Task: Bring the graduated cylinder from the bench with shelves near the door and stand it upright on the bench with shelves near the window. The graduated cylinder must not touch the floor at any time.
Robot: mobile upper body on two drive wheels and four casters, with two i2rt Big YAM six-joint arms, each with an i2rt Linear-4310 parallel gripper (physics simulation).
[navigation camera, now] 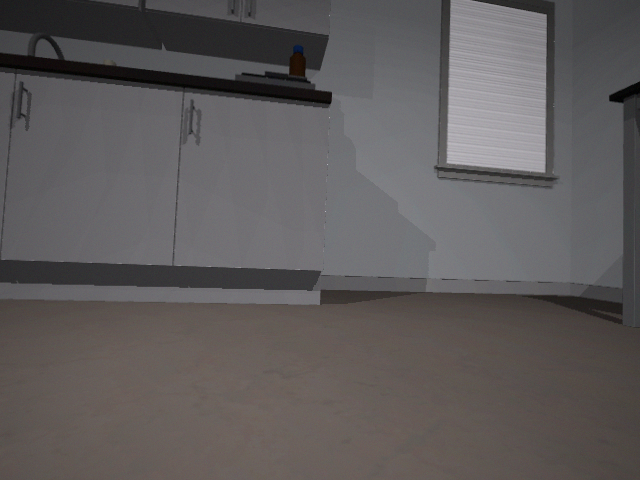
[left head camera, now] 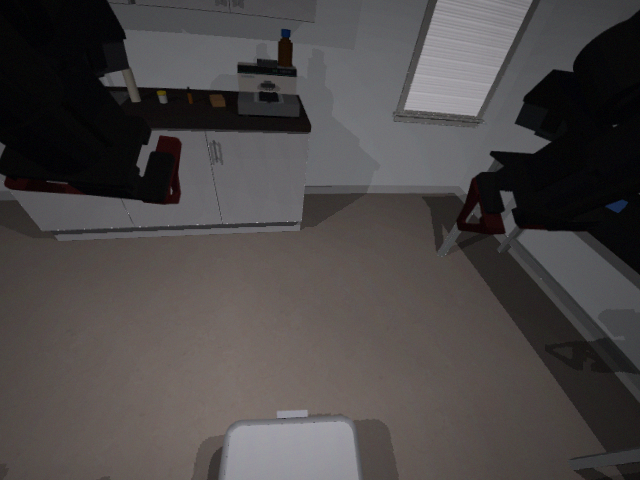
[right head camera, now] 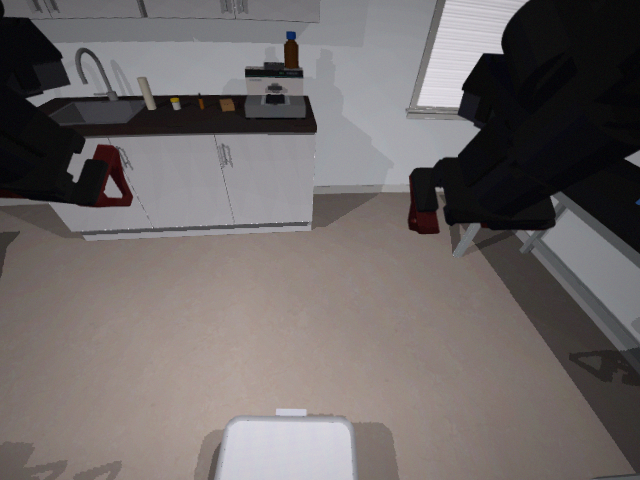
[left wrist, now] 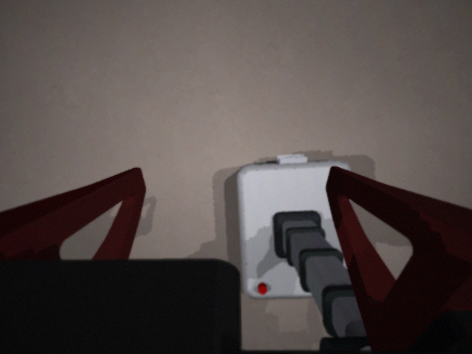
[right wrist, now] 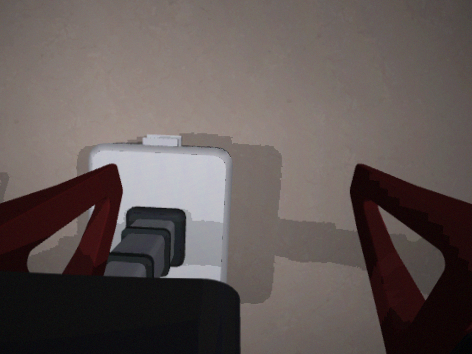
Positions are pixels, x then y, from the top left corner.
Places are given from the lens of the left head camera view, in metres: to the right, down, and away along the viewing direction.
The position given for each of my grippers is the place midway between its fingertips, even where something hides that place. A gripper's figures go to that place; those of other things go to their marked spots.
my left gripper [left head camera: 136, 194]: -0.21, -0.05, 0.29
my right gripper [left head camera: 489, 224]: 0.23, -0.02, 0.35
counter [left head camera: 237, 174]: -0.53, -0.42, 1.65
